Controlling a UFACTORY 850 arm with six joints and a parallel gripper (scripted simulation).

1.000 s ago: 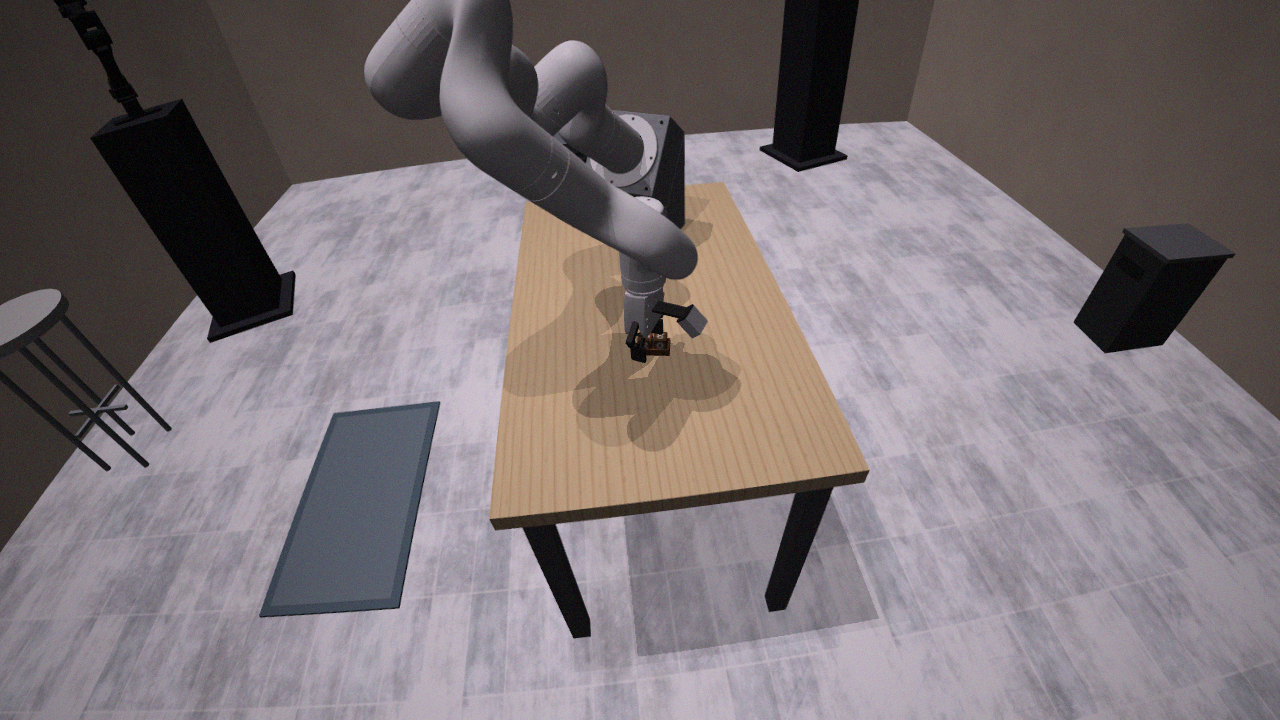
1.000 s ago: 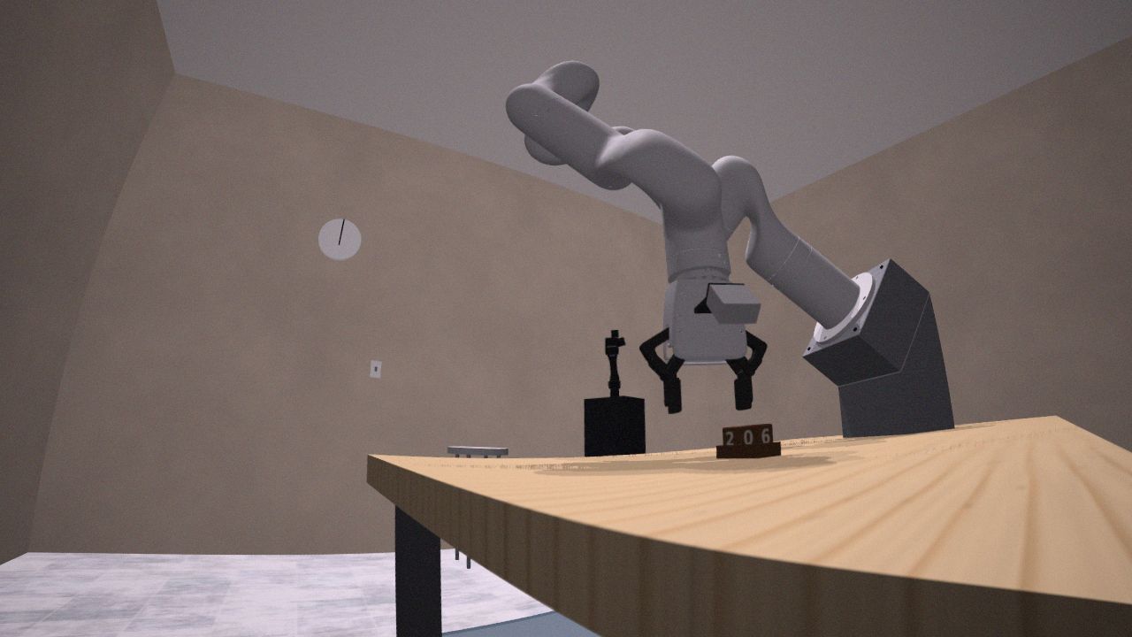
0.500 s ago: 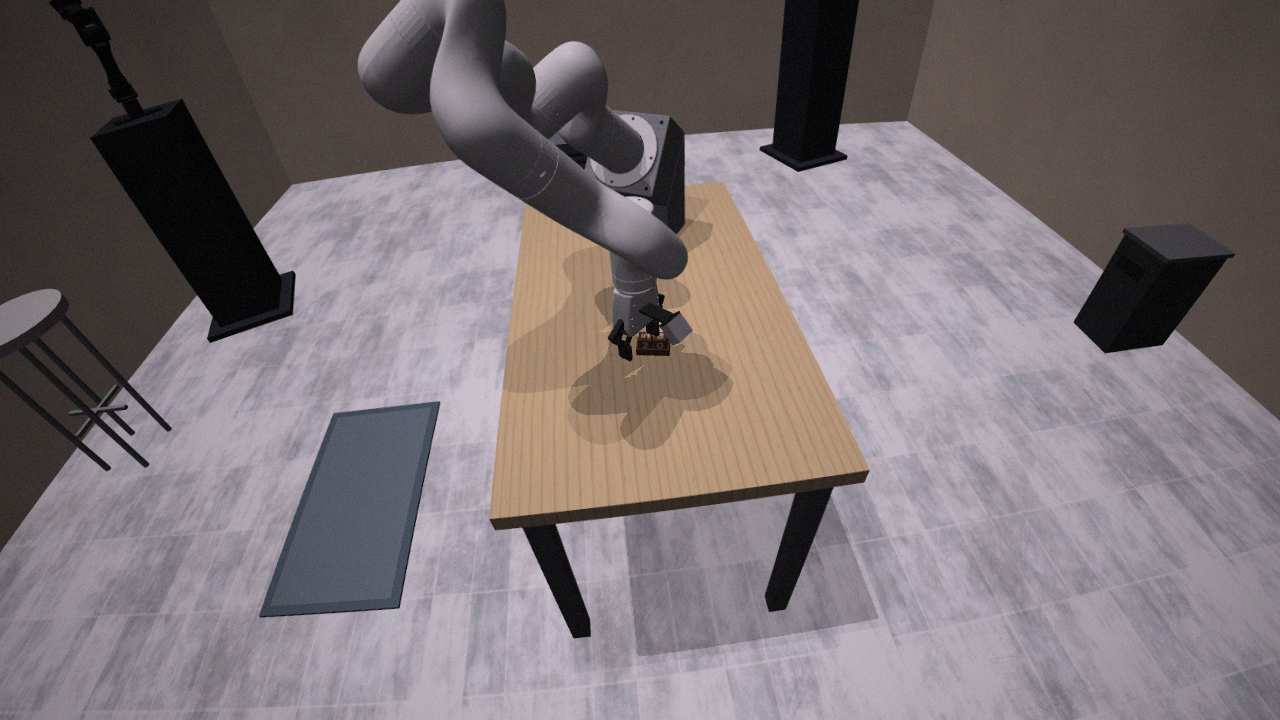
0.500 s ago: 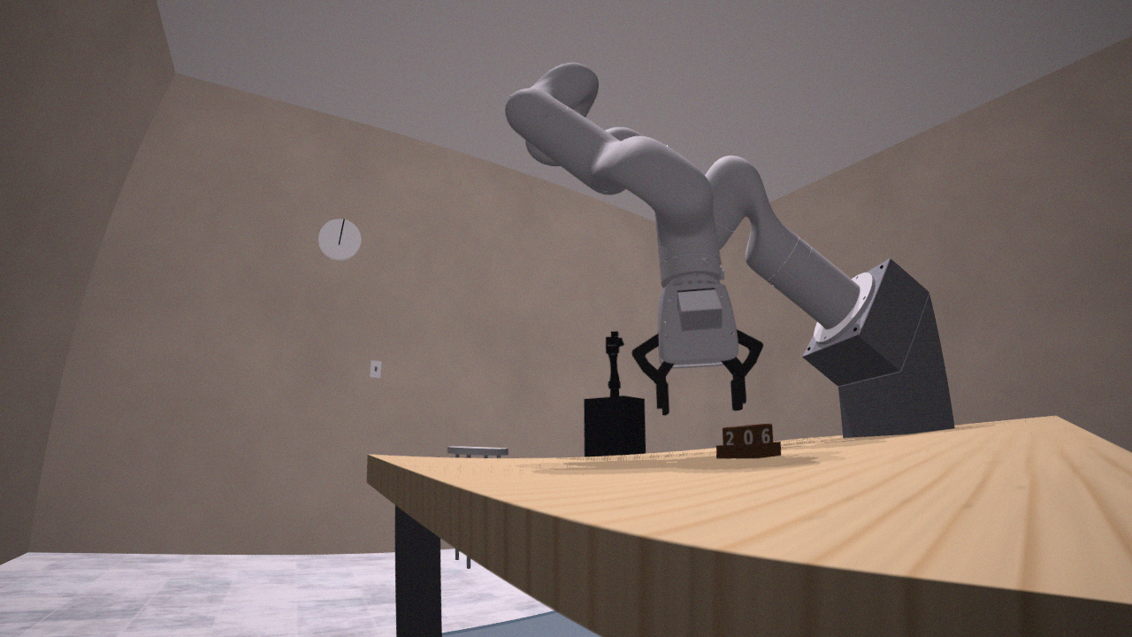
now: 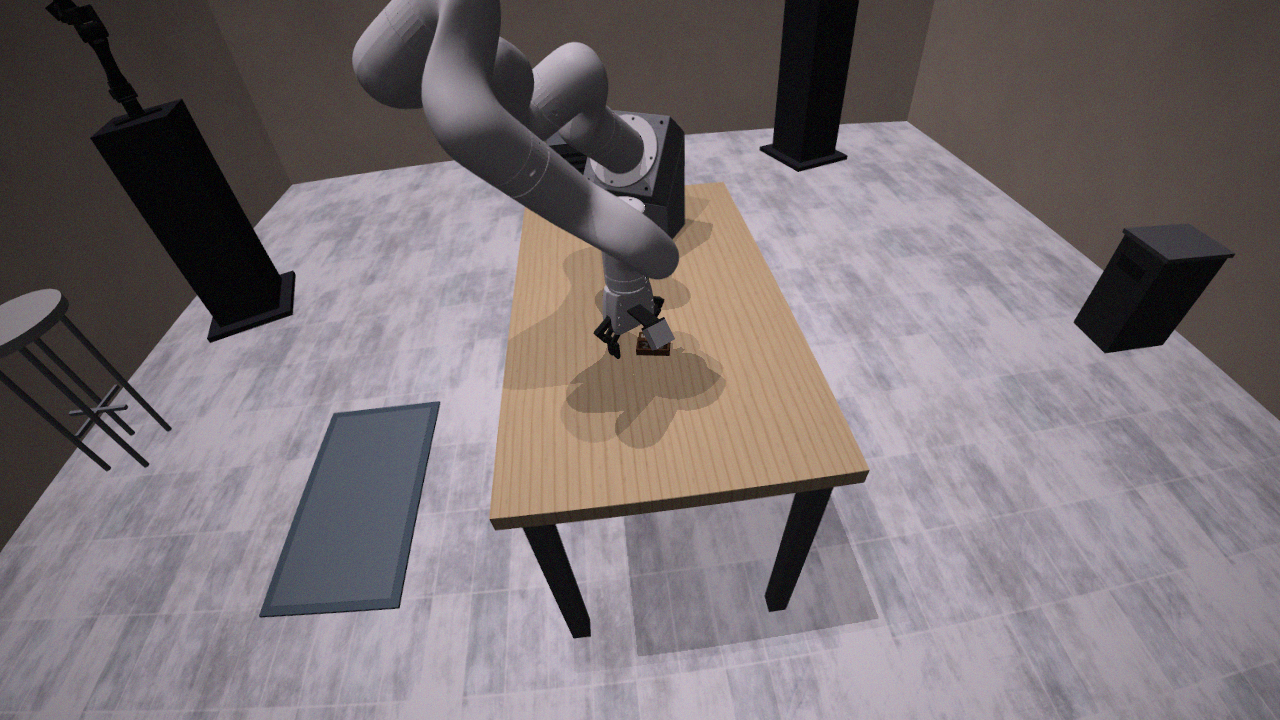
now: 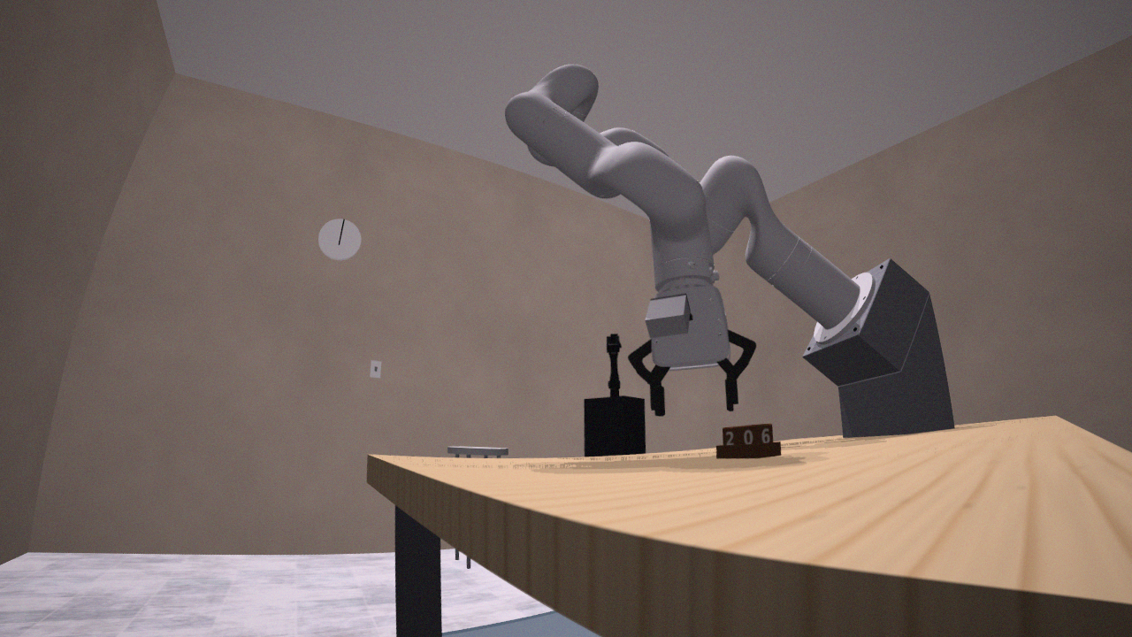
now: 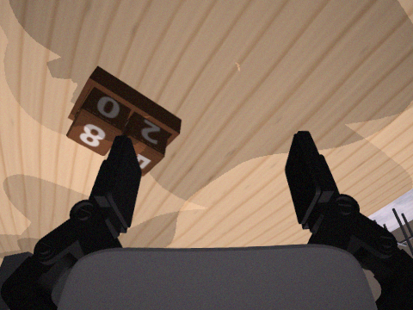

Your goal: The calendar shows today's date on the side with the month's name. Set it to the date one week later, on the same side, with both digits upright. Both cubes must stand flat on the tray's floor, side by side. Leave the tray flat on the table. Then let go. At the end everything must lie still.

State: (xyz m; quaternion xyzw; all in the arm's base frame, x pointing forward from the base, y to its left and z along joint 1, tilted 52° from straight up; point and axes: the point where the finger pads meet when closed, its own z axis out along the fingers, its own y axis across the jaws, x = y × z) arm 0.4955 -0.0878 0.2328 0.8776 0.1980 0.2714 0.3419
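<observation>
My hand is 30 mm past the dark brown tray, 60 mm to the right of it and 60 mm above it.
</observation>
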